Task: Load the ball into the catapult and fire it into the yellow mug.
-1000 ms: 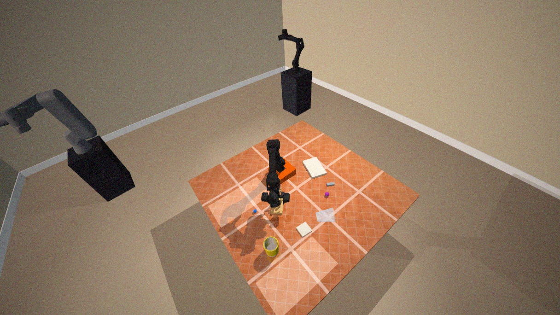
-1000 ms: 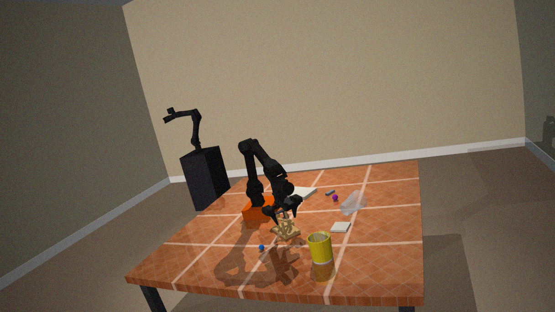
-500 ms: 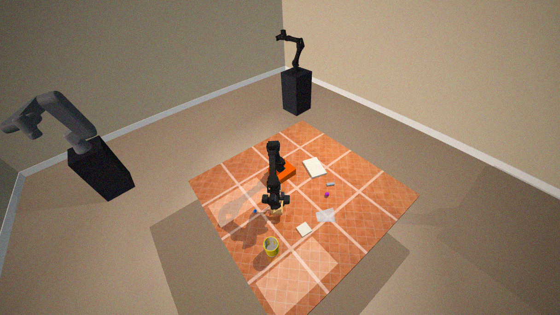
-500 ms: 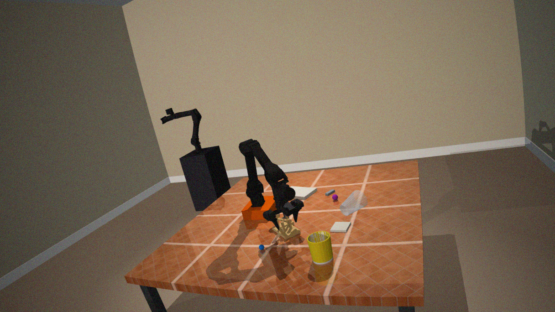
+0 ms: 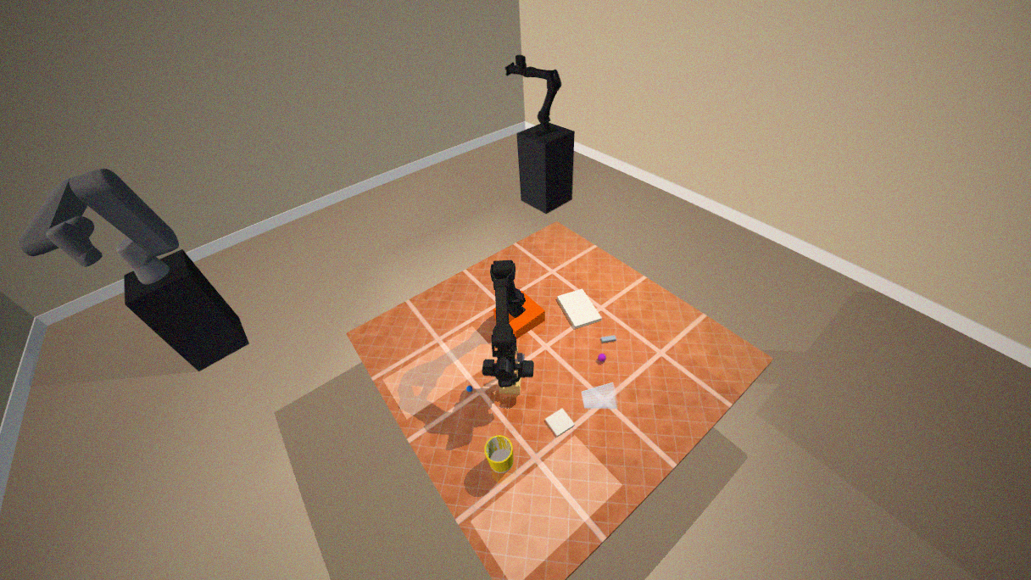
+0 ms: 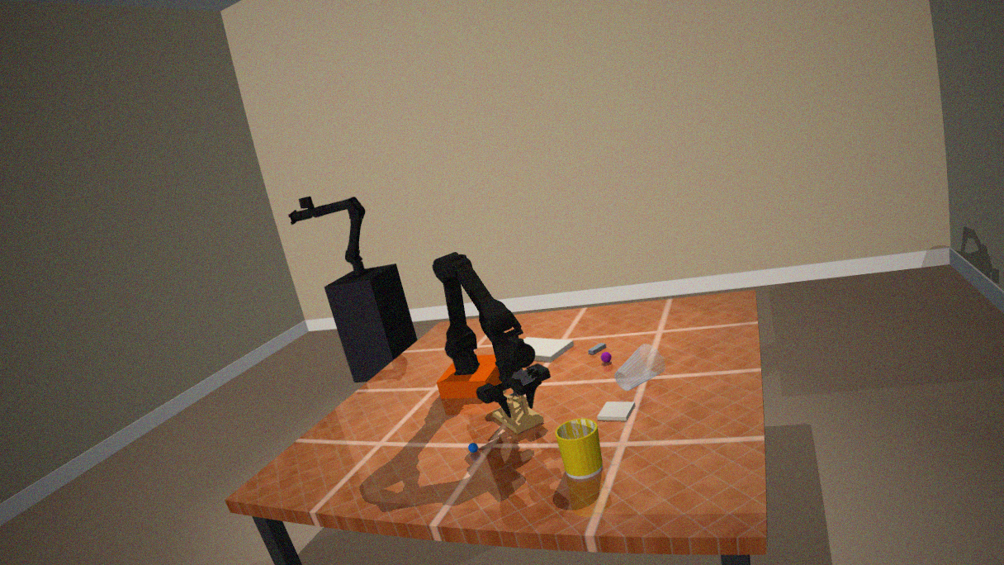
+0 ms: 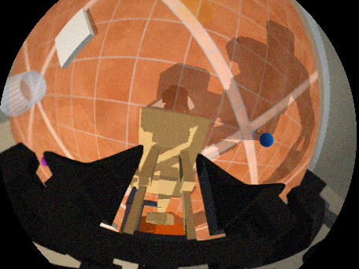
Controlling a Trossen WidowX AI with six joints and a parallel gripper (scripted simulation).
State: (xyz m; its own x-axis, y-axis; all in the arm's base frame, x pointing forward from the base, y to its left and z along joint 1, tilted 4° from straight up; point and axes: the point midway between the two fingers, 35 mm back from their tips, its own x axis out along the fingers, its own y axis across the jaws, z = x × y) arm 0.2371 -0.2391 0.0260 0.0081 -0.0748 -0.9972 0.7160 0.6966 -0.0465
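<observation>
Now: gripper tip 34 cm to the right of the purple ball, 17 cm short of it and 2 cm above it. Round my gripper tip: small white tile 24 cm ahead, 3 cm to the left, 3 cm below; then blue ball 13 cm to the right, 9 cm behind, 2 cm below; then catapult 6 cm to the left, 4 cm behind, 2 cm above.
</observation>
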